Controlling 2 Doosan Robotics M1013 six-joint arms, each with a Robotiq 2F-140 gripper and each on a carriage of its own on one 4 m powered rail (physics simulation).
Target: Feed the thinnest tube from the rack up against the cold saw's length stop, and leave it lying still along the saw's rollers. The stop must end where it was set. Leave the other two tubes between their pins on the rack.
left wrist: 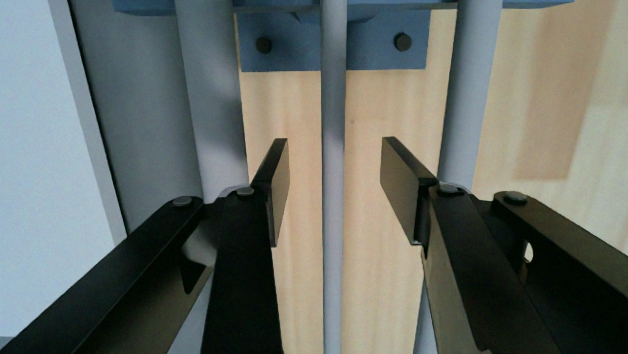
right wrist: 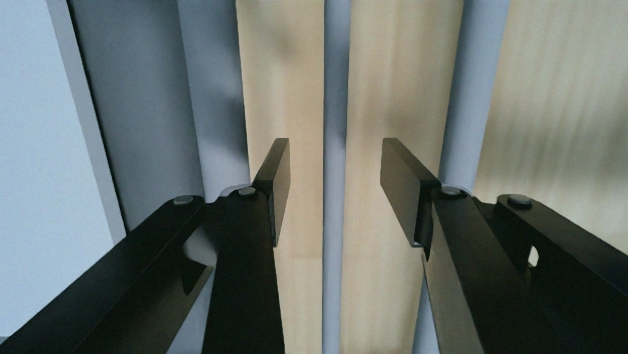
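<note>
The thinnest tube point(left wrist: 333, 125) point(right wrist: 335, 125) is grey and runs lengthwise through the middle of both wrist views, between two thicker tubes. The thicker tube on the left point(left wrist: 215, 100) point(right wrist: 212, 100) and the other tube on the right point(left wrist: 472, 90) point(right wrist: 472, 90) lie beside it. In the left wrist view the tubes cross a blue rack support point(left wrist: 280, 55). My left gripper point(left wrist: 334, 160) is open, with one finger on each side of the thinnest tube and a gap on both sides. My right gripper point(right wrist: 335, 160) is open in the same way around another stretch of it. The saw and its stop do not show.
A wooden surface point(left wrist: 380, 125) point(right wrist: 390, 125) lies under the tubes. Two dark bolts point(left wrist: 263, 45) point(left wrist: 402, 42) sit in the blue support's foot. A pale flat panel point(left wrist: 45, 175) point(right wrist: 45, 175) and a grey strip point(left wrist: 135, 100) point(right wrist: 135, 100) run along the left side.
</note>
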